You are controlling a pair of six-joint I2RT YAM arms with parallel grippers.
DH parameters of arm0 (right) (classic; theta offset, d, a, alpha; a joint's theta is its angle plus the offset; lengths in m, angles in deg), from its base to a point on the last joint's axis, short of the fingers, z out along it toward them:
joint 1: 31.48 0.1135 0.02 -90
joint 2: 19.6 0 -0.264 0
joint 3: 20.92 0 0.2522 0
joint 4: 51.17 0 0.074 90
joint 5: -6.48 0 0 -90
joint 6: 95.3 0.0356 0 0
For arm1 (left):
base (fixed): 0 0 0 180
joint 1: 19.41 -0.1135 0.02 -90
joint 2: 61.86 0 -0.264 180
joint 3: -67.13 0 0.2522 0
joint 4: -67.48 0 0.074 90
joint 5: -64.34 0 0 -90
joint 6: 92.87 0.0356 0 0
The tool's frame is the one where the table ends.
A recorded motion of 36 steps. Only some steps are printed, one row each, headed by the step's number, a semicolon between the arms.
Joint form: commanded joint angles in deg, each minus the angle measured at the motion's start. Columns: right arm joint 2, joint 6, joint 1, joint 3, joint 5, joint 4; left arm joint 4, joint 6, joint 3, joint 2, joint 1, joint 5.
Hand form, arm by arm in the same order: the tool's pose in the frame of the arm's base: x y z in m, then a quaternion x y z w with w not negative. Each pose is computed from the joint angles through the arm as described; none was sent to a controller.
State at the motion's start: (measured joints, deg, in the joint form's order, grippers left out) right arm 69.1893 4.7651 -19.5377 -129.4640 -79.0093 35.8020; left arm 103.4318 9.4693 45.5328 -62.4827 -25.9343 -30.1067
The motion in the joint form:
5: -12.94 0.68 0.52 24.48 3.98 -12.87; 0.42 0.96 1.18 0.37 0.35 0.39
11: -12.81 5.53 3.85 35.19 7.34 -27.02; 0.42 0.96 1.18 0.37 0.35 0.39
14: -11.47 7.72 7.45 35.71 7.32 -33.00; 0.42 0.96 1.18 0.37 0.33 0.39
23: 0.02 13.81 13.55 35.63 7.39 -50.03; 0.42 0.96 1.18 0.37 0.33 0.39
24: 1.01 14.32 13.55 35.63 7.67 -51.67; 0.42 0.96 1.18 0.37 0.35 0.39
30: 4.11 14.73 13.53 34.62 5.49 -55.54; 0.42 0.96 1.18 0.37 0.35 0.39
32: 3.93 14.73 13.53 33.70 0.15 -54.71; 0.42 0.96 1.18 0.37 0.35 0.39
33: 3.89 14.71 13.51 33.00 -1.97 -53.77; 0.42 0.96 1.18 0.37 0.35 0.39
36: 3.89 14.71 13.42 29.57 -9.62 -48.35; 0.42 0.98 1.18 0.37 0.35 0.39
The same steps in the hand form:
5: 0.2427 0.0590 0.3058 -0.03007 0.97492 0.11281 0.18948; 0.0976 0.0080 0.1710 0.07087 0.79636 0.07357 0.59614
11: 0.2464 0.0773 0.2615 -0.02613 0.96627 0.16032 0.19985; 0.0976 0.0080 0.1710 0.07087 0.79636 0.07357 0.59614
14: 0.2527 0.0967 0.2586 -0.04143 0.95674 0.18019 0.22463; 0.0976 0.0081 0.1710 0.07073 0.79637 0.07368 0.59612
23: 0.2882 0.1456 0.2216 -0.04633 0.94221 0.22164 0.24694; 0.0976 0.0081 0.1710 0.07073 0.79637 0.07368 0.59612
24: 0.2920 0.1476 0.2183 -0.04347 0.94033 0.22687 0.24983; 0.0976 0.0080 0.1710 0.07087 0.79636 0.07357 0.59614
30: 0.3055 0.1524 0.2111 -0.03506 0.93713 0.21755 0.27061; 0.0976 0.0080 0.1710 0.07087 0.79636 0.07357 0.59614
32: 0.3082 0.1500 0.2158 -0.01941 0.93923 0.17928 0.29213; 0.0976 0.0080 0.1710 0.07087 0.79636 0.07357 0.59614
33: 0.3093 0.1490 0.2186 -0.01308 0.94040 0.16283 0.29826; 0.0976 0.0080 0.1710 0.07087 0.79636 0.07357 0.59614
36: 0.3124 0.1446 0.2308 0.00955 0.94557 0.09845 0.31004; 0.0976 0.0080 0.1710 0.07101 0.79634 0.07368 0.59612

